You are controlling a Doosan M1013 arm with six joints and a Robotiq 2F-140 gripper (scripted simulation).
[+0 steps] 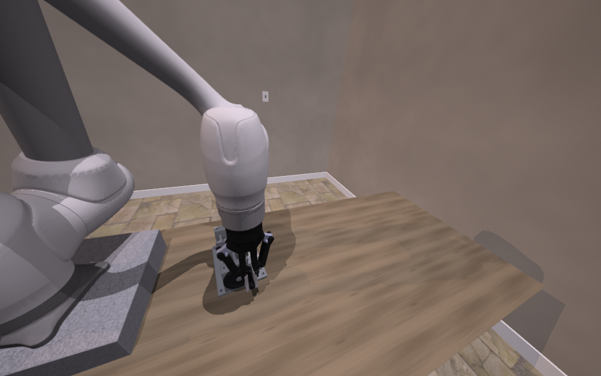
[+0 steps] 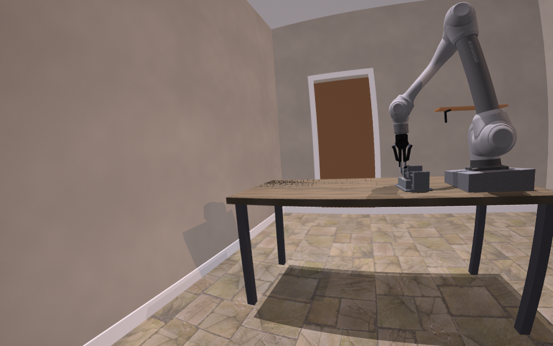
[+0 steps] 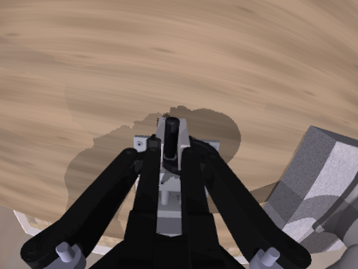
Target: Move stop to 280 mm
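My gripper is now 1 cm past the handwheel, 2 cm to the right of it and 2 cm above it.
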